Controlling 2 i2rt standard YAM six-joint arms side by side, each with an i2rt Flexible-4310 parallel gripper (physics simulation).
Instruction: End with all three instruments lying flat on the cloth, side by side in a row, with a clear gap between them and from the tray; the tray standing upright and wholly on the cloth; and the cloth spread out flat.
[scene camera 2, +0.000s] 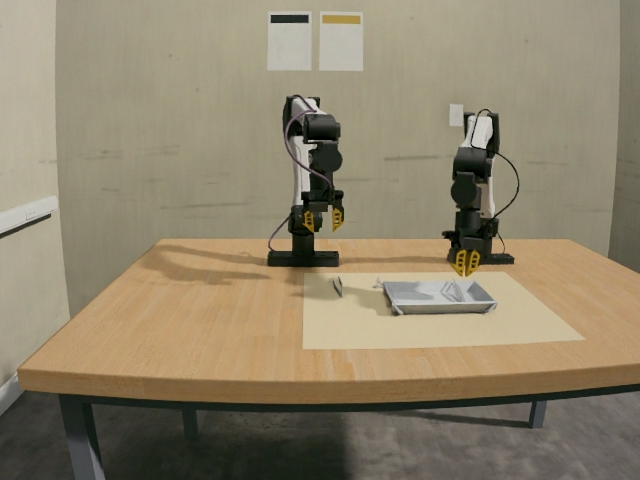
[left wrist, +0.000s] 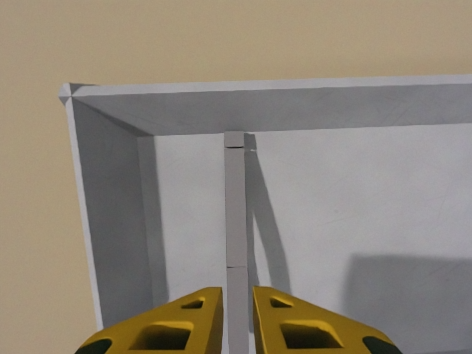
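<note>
The grey tray (scene camera 2: 439, 308) (left wrist: 325, 106) stands upright on the pale yellow cloth (scene camera 2: 413, 331) (left wrist: 30, 200), which is spread flat. A thin grey instrument (scene camera 2: 453, 291) (left wrist: 236, 210) is inside the tray near its right end in the scene view, apparently on its narrow edge. Another slim, dark grey instrument (scene camera 2: 337, 287) is on the cloth left of the tray, seen nearly edge-on. A third instrument cannot be made out. My left gripper (scene camera 2: 464, 274) (left wrist: 237, 300) is slightly open above the tray, its fingertips either side of the instrument's line. My right gripper (scene camera 2: 323, 229) is open and empty, high behind the cloth's left part.
The wooden table (scene camera 2: 206, 330) extends past the cloth on the left and in front. The two arm bases (scene camera 2: 303, 259) (scene camera 2: 504, 259) stand at the table's back. Small pointed corners stick out from the tray's rim. The tray's walls rise around the instrument inside.
</note>
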